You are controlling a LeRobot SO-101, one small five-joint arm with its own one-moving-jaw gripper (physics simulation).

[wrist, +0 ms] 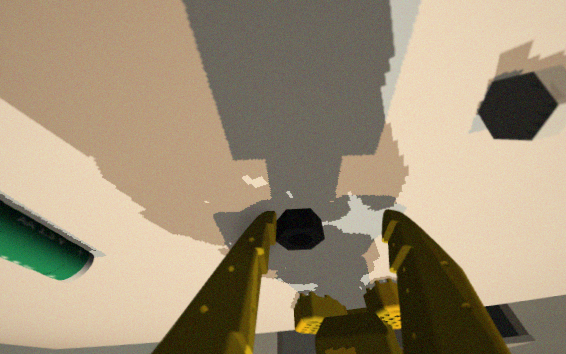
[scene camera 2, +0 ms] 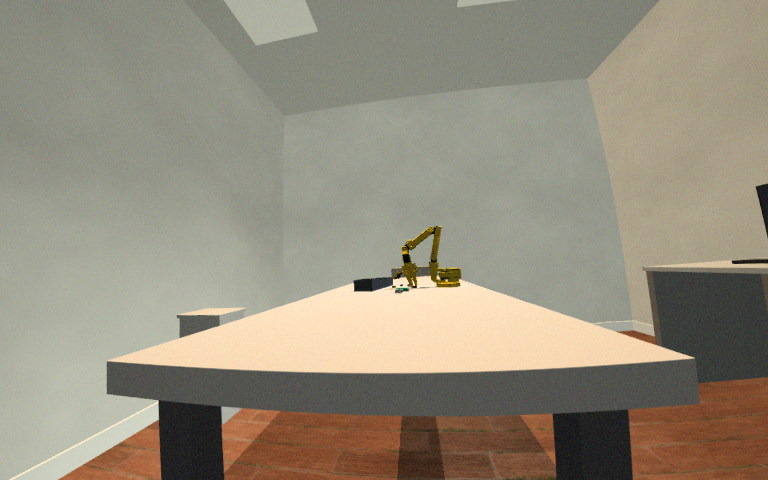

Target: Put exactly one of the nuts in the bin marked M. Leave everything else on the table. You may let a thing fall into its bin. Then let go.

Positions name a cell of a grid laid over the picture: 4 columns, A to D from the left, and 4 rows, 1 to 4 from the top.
Labels:
A black nut (wrist: C3) is 7 cm from the lens.

